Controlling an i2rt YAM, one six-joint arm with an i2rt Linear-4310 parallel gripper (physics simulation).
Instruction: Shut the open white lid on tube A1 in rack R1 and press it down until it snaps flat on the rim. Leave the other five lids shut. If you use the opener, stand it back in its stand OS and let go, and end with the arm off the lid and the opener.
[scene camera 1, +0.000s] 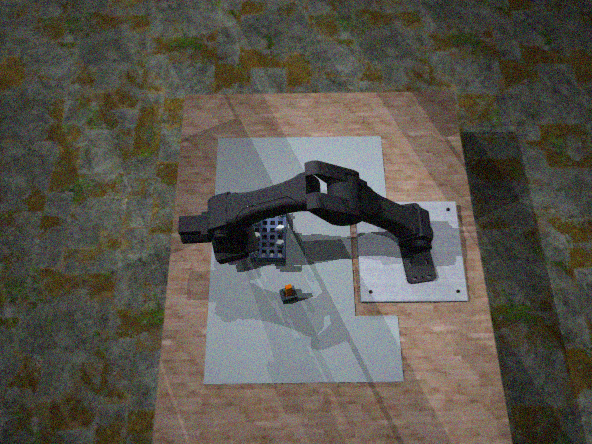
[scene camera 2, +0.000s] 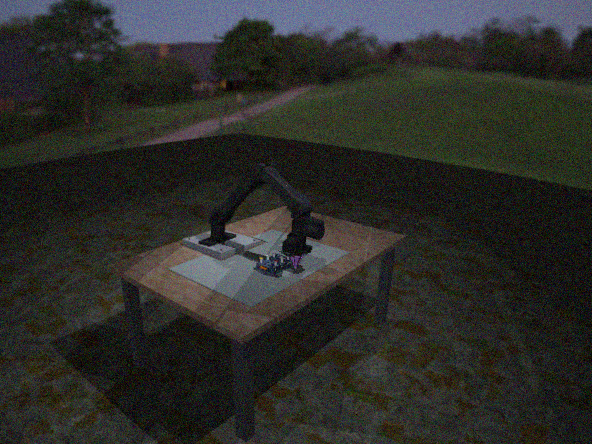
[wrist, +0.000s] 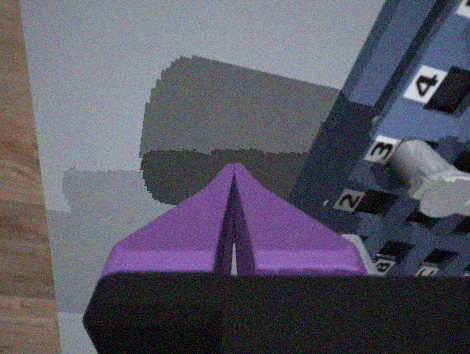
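Pixels of known places: gripper, fingertip midpoint: (scene camera 1: 241, 256) (scene camera 2: 295, 268) (wrist: 234, 176); arm's base, origin of the base link: (scene camera 1: 412, 243) (scene camera 2: 217, 239).
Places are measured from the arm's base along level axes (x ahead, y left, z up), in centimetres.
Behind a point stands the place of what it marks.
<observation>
My gripper (scene camera 2: 296, 261) @(x 42.5, y -3.6, z -2.2 cm) (wrist: 234, 176) @(x 42.5, y -3.6, z -2.2 cm) has purple fingers, shut with their tips together and empty. It points down beside the lettered and numbered blue rack R1 (scene camera 1: 270, 260) @(x 35.3, y -1.3, z -1.3 cm) (wrist: 371, 62) @(x 38.9, y -8.9, z -1.2 cm), left of it in the wrist view. A pale, translucent edge (wrist: 361, 248) @(x 38.4, y -3.7, z 1.6 cm) shows behind the right finger, near the label B; the finger hides most of it, and whether it is the lid of A1 is unclear. A whitish tube (wrist: 417, 156) @(x 38.3, y -7.4, z 1.6 cm) with its lid (wrist: 442, 198) @(x 38.0, y -7.0, z 2.8 cm) stands by label 3. The orange opener (scene camera 1: 288, 288) (scene camera 2: 263, 268) stands upright in its dark stand OS (scene camera 1: 288, 300) @(x 32.4, y 9.7, z 0.0 cm).
The rack stands on a grey mat (scene camera 1: 300, 367) @(x 31.9, y 24.9, z -2.0 cm) on the wooden table (scene camera 1: 200, 410) @(x 55.2, y 30.6, z -2.3 cm). In scene camera 1 the arm covers the rack's left part, and other white lids show on it. The arm's base stands on a light plate (scene camera 1: 385, 292) @(x 9.3, y 11.1, z -0.7 cm) at the right. Shadows cross the mat.
</observation>
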